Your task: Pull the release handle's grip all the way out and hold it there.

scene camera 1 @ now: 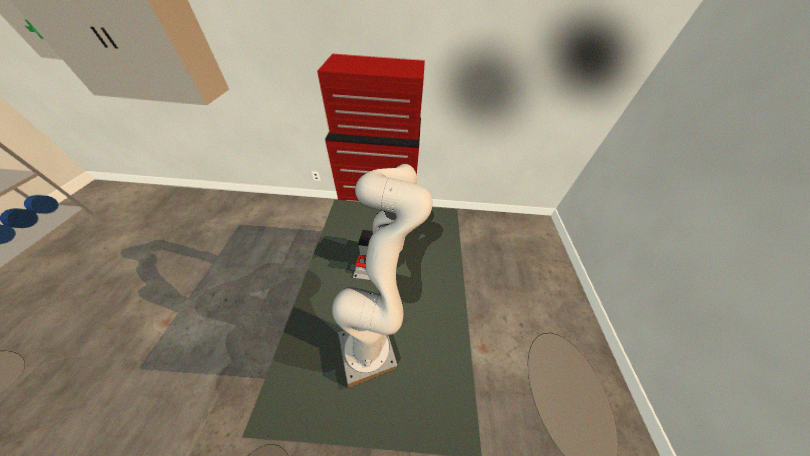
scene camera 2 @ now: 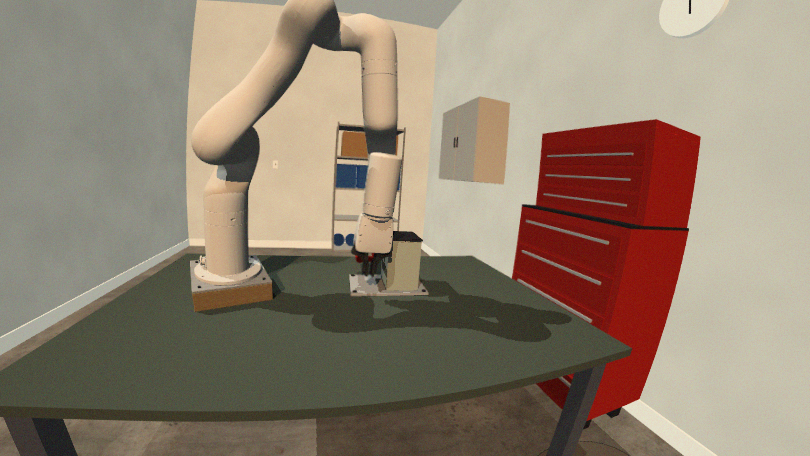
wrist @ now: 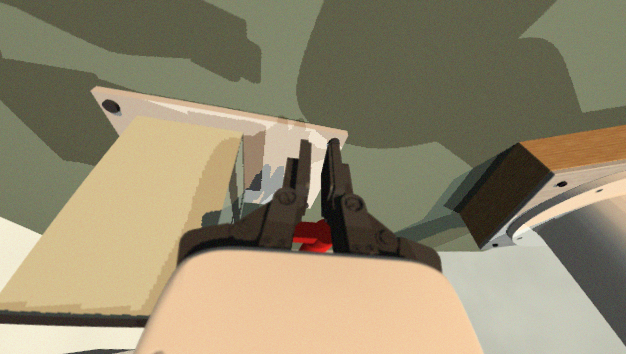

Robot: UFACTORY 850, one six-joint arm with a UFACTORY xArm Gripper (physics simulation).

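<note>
The release handle has a cream housing (scene camera 2: 406,263) (wrist: 120,210) with a black top (scene camera 1: 365,237), standing on a pale base plate (scene camera 1: 360,274) (scene camera 2: 359,287) (wrist: 175,112). Its red grip (scene camera 1: 360,261) (scene camera 2: 359,258) (wrist: 309,231) stands out from the housing on the side facing the arm's base. My gripper (scene camera 2: 371,273) (wrist: 316,157) points down over the plate, beside the housing. Its fingers are almost together, with a narrow gap and nothing held between the pads. Part of the red grip shows behind the fingers, near their roots; the gripper body hides the rest. The arm hides the gripper in scene camera 1.
The arm's base block (scene camera 1: 371,378) (scene camera 2: 232,295) (wrist: 505,195) stands on the green table (scene camera 1: 422,402) (scene camera 2: 226,362). A red tool cabinet (scene camera 1: 371,84) (scene camera 2: 600,186) stands beyond the table. A shelf rack (scene camera 2: 335,198) and a wall cabinet (scene camera 2: 492,141) are farther back.
</note>
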